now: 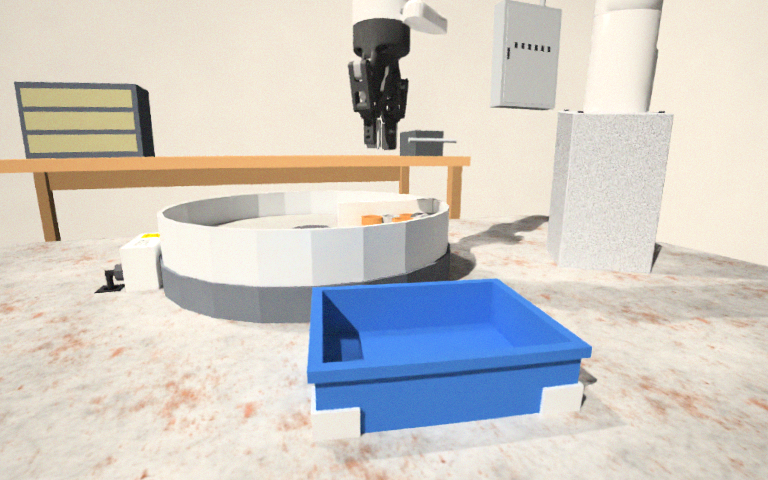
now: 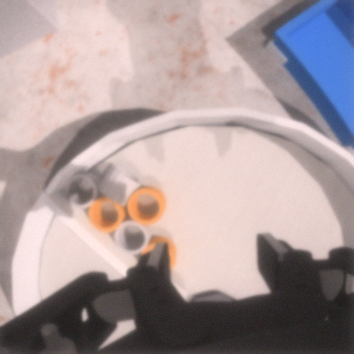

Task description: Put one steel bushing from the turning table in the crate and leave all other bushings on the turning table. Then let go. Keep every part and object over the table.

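Frame: origin at the arm's base, x left, y down, z back, level; centimetres.
Seen in the pictures: gripper, fingertip midpoint: [image 1: 381, 149]; arm's base, link origin: [image 1: 613, 111].
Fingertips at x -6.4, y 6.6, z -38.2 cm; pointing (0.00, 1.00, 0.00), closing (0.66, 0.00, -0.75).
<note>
Pixels of each thing's middle, then the offset from my fingertips to it. "pt": a spot on its surface instead.
- blue crate, body centre: [image 1: 427, 340] dx +24.6, dy +15.6, dz -6.3 cm
- white bar, surface spot: [image 1: 351, 212] pt dx -7.7, dy +9.7, dz -1.8 cm
- white box, body centre: [image 1: 149, 259] dx -11.0, dy +15.2, dz -31.3 cm
My gripper [image 1: 379, 147] [image 2: 213, 254] is partly open, nothing between its fingers, and hangs above the turning table [image 1: 283, 254] [image 2: 200, 118]. The bushings are clustered beside the white bar. One grey steel bushing [image 2: 118, 237] stands upright among three orange ones [image 2: 132, 205] [image 2: 93, 215] [image 2: 173, 254]; the left finger partly covers the last. Another grey bushing [image 2: 82, 177] stands in shadow near the wall, and a light grey one [image 2: 120, 184] seems to lie on its side. The blue crate [image 1: 453, 363] [image 2: 300, 55] stands in front of the turning table; no bushing shows in it.
The white bar [image 1: 351, 212] [image 2: 95, 243] rises across the turning table beside the cluster, and a raised rim wall surrounds the disc. A white box [image 1: 141, 263] is attached at the left. The robot's speckled pedestal [image 1: 608, 192] stands at the right. A wooden bench [image 1: 226, 164] is behind.
</note>
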